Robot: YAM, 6 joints.
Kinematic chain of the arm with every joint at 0, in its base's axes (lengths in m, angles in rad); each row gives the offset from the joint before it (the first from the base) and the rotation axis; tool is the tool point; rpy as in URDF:
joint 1: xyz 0 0 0.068 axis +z
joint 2: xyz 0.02 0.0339 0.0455 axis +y
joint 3: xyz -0.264 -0.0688 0 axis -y
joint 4: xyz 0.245 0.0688 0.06 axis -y
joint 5: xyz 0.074 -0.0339 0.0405 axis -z
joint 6: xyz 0.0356 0 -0.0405 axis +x
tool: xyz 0 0 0 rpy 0 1.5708 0
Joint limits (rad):
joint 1: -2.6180..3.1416
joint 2: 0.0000..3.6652
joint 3: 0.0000..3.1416
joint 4: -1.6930..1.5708
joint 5: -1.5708..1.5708
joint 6: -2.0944..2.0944
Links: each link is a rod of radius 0.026 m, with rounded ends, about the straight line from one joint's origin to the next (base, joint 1, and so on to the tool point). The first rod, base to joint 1, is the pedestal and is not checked.
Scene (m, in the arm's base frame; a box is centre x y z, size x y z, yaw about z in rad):
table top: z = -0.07
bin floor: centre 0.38 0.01 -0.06 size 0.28 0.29 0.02 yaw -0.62
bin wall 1: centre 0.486 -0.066 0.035 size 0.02 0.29 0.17 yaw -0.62
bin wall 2: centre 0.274 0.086 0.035 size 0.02 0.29 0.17 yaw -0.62
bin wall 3: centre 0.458 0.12 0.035 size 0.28 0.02 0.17 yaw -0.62
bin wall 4: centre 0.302 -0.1 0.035 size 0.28 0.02 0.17 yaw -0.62
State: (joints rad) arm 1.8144 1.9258 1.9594 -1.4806 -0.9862 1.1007
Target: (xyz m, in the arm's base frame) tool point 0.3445 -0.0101 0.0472
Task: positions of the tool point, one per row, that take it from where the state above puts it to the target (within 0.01 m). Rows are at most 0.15 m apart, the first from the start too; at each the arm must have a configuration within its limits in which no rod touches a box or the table.
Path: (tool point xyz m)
1: -0.0180 0.3667 0.3188
2: 0.0820 0.3566 0.3015
3: 0.1747 0.3188 0.2847
4: 0.2523 0.2571 0.2683
5: 0.3089 0.1768 0.2524
6: 0.3402 0.0851 0.2371
7: 0.3445 -0.0101 0.2224
8: 0.3562 -0.0113 0.1341
9: 0.3445 -0.0101 0.0472

